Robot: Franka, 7 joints.
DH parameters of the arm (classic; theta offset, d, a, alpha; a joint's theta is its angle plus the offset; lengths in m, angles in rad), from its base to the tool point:
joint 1: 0 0.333 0 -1.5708
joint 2: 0 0 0 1.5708
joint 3: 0 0.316 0.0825 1.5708
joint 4: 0 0 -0.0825 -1.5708
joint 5: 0 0.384 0 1.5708
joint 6: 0 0 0.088 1.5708
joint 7: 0 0.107 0 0
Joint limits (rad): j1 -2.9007..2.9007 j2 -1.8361..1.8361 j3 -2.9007..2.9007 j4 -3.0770..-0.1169 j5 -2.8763..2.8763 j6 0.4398..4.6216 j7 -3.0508..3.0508
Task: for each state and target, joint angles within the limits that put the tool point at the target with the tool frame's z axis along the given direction. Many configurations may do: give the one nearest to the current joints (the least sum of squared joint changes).
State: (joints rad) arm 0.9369 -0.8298 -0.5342 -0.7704 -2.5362 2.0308 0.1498
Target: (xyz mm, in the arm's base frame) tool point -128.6 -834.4 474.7 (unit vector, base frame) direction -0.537 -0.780 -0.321
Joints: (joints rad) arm 1.1198 -1.5572 -1.0549 -0.5947 -2.8609 2.2263 0.1498
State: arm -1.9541 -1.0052 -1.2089 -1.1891 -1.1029 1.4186 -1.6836
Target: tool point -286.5 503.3 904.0 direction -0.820 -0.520 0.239
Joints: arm -1.4695 -1.0779 -0.6345 -0.5696 -0.4840 1.8042 -1.6836
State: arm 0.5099 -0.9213 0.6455 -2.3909 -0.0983 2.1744 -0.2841
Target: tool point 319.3 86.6 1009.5 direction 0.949 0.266 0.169
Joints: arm 0.2478 -0.4459 0.0131 -1.5349 0.0409 2.8294 -0.2841
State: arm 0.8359 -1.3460 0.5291 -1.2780 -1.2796 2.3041 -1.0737
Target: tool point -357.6 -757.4 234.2 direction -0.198 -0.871 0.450
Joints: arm 1.5840 -1.8361 1.2923 -0.7554 -1.9256 2.4765 -1.0737
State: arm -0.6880 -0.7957 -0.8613 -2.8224 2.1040 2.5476 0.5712
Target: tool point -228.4 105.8 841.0 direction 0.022 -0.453 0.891
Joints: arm -1.5820 -1.5727 -0.3396 -2.1370 1.7607 2.8074 0.5712
